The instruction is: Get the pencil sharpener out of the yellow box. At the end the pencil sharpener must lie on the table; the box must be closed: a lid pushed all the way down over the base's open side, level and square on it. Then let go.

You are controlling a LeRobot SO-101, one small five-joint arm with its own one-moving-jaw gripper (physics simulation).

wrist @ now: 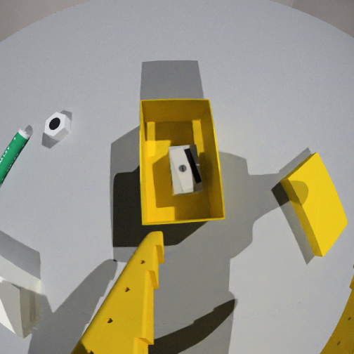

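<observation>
The yellow box base (182, 221) stands open side up in the middle of the wrist view. The pencil sharpener (182, 169), white with a black blade and a screw, lies inside it on the floor of the base, nearer the right wall. The yellow lid (318, 205) lies apart on the table to the right, turned at an angle, with a smooth broad face showing. My gripper (255, 252) is open and empty. Its fixed jaw's tip is just below the near wall of the base in the view, and part of the moving jaw shows at the lower right edge.
A white hexagonal piece with a black round mark (57, 126) and a green marker (12, 154) lie on the grey table (260, 75) at the left. A white block (20, 300) stands at the lower left. Dark shadows fall around the base and beside the lid.
</observation>
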